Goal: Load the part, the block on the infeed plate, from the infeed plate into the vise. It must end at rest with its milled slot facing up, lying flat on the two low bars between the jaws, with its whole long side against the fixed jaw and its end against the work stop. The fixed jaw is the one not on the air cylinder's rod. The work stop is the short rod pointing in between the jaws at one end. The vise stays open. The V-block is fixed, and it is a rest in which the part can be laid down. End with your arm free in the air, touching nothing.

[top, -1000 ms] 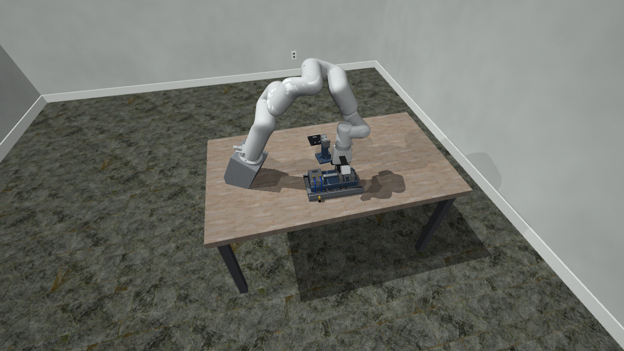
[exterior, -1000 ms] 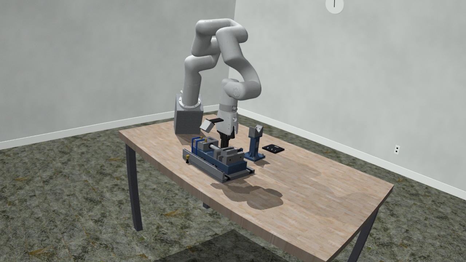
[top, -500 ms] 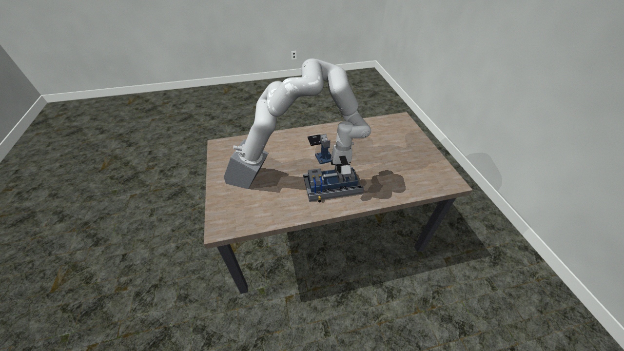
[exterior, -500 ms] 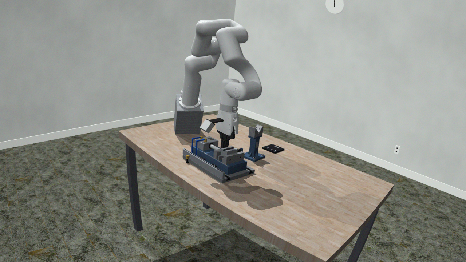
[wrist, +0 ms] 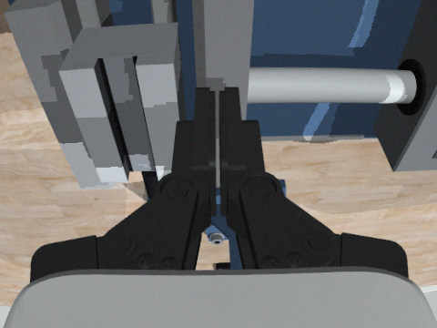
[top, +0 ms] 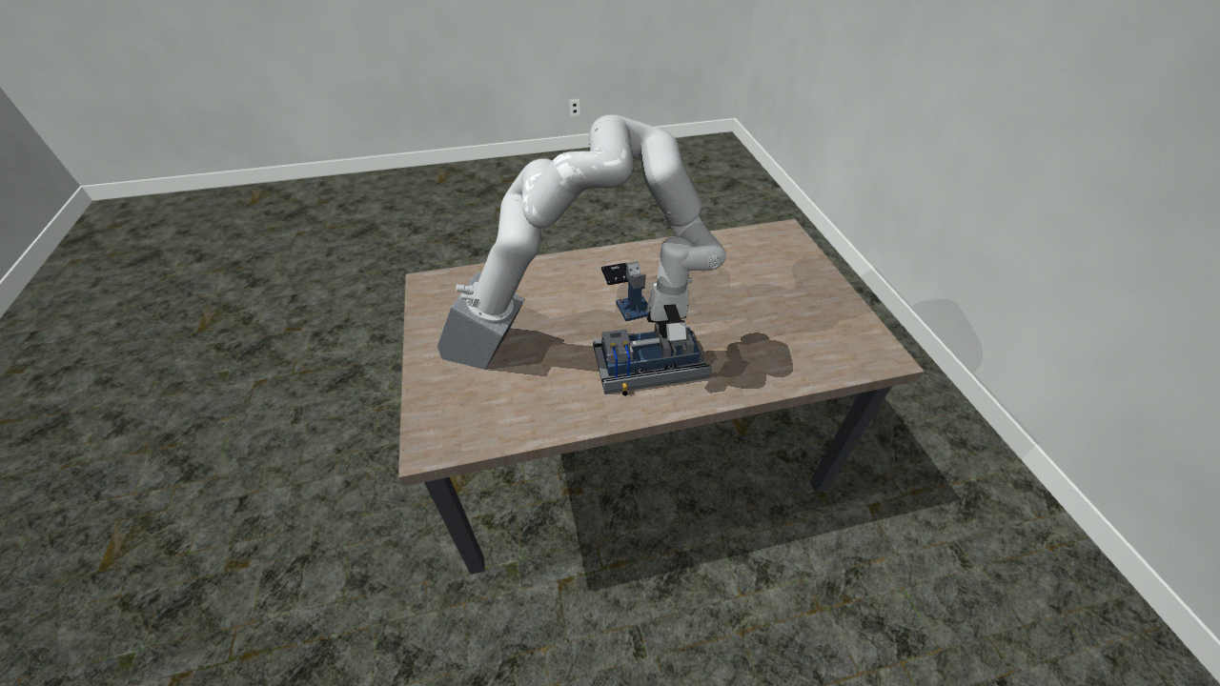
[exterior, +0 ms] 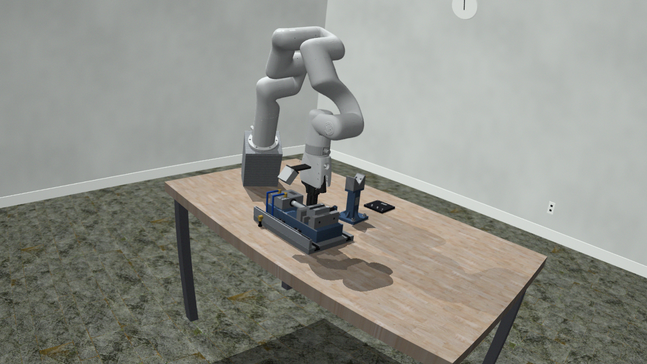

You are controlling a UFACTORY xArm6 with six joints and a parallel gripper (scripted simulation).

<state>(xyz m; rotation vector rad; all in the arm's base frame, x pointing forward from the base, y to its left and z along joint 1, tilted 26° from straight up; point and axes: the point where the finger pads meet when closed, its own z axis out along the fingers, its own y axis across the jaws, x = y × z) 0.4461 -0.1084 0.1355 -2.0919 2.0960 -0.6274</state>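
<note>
The grey block is 3 cm ahead of my hand and 2 cm below it. Also, from my hand: cylinder rod (5 cm behind, 4 cm below); dark work stop rod (4 cm ahead, 5 cm to the left, 3 cm below); moving jaw (4 cm below).
</note>
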